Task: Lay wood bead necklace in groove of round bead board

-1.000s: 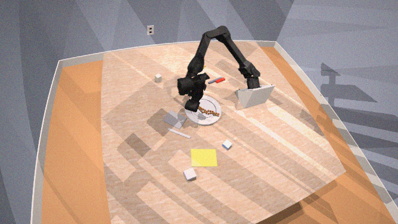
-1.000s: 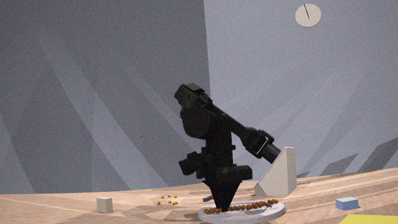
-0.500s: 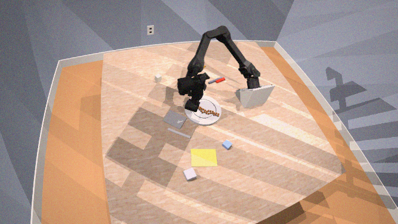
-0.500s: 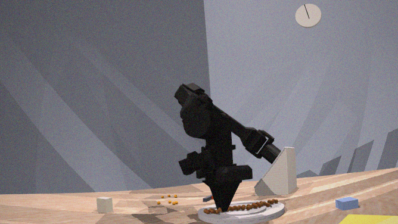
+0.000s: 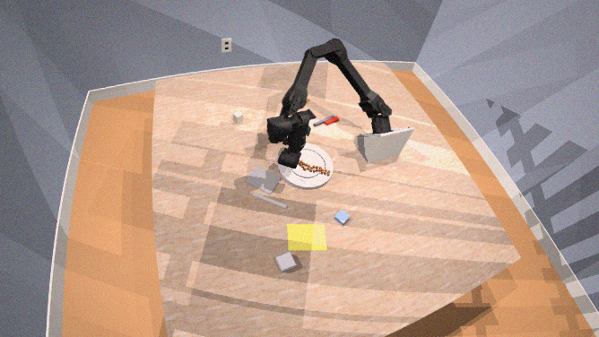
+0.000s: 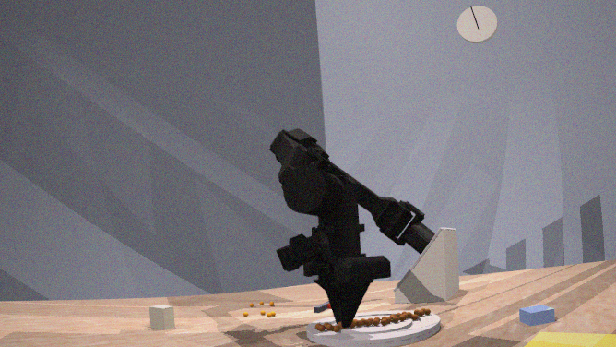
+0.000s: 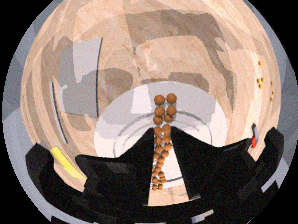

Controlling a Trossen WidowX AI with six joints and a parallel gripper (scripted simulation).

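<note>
Now: the grey sheet 120 mm ahead of my gripper tip, 50 mm to the left of it and 10 mm below it. Round my gripper tip: blue block: 80 mm behind, 260 mm to the left, 10 mm below; stick: 120 mm ahead, 130 mm to the left, 10 mm below; red-tipped tool: 220 mm behind, 170 mm to the right, 10 mm below.
</note>
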